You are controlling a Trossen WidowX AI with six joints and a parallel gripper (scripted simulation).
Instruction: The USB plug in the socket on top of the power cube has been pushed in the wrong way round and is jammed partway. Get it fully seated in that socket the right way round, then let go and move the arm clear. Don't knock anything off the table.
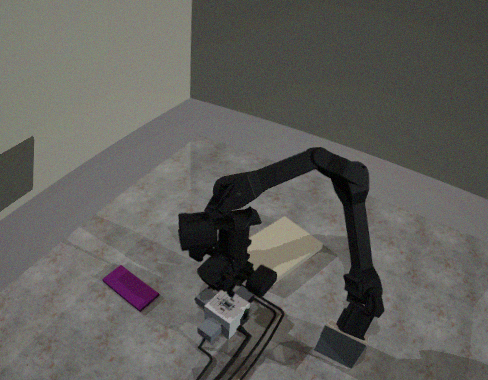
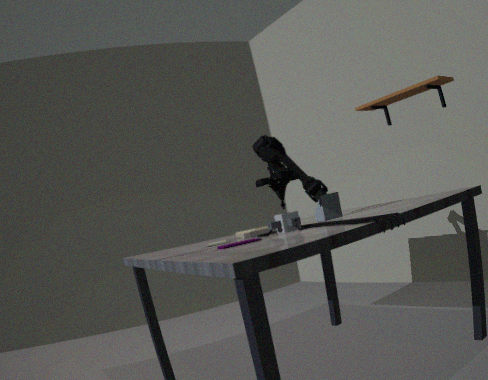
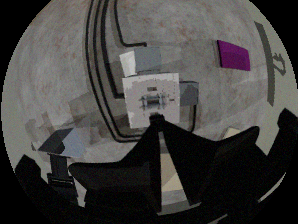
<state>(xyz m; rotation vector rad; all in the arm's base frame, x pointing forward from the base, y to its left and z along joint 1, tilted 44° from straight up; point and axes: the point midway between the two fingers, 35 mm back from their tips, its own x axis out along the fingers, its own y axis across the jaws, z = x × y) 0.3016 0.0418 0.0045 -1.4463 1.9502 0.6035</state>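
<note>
My gripper tip is now 20 mm above the black USB plug. Also, from my gripper tip: cream slab 270 mm to the right, 120 mm below, 30 mm behind; purple flat card 270 mm ahead, 130 mm below, 30 mm to the left; cream tile 240 mm to the right, 210 mm ahead, 130 mm below.
</note>
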